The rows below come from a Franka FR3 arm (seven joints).
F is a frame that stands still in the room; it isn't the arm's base.
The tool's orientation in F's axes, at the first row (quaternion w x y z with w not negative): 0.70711 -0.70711 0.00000 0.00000
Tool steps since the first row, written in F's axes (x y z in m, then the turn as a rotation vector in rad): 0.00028 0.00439 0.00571 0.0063 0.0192 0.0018; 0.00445 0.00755 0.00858 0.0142 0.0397 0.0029; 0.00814 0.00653 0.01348 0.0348 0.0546 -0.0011; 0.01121 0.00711 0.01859 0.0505 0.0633 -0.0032; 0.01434 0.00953 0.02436 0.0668 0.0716 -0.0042; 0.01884 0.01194 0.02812 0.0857 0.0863 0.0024; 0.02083 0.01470 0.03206 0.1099 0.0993 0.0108
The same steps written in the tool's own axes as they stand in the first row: 0.00028 -0.00571 0.00439 0.0063 -0.0018 0.0192; 0.00445 -0.00858 0.00755 0.0142 -0.0029 0.0397; 0.00814 -0.01348 0.00653 0.0348 0.0011 0.0546; 0.01121 -0.01859 0.00711 0.0505 0.0032 0.0633; 0.01434 -0.02436 0.00953 0.0668 0.0042 0.0716; 0.01884 -0.02812 0.01194 0.0857 -0.0024 0.0863; 0.02083 -0.03206 0.01470 0.1099 -0.0108 0.0993
